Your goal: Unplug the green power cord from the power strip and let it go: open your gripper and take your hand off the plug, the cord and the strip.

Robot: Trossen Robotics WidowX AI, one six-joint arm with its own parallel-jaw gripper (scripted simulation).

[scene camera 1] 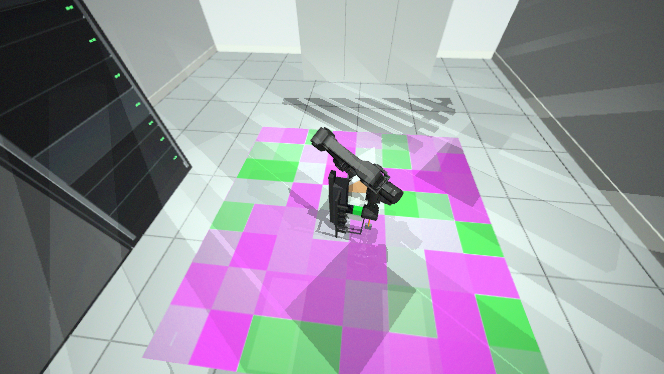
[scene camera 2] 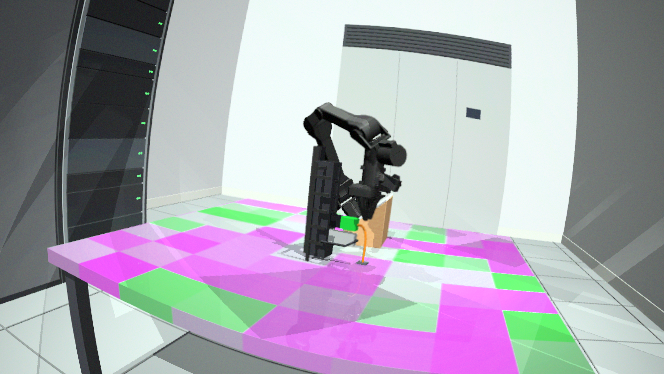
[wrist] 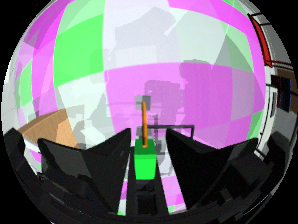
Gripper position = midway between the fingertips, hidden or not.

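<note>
I can see my gripper [scene camera 2: 367,220], and I find the gripper [wrist: 148,132] from the wrist as well. There is also a green plug [wrist: 144,158].
</note>
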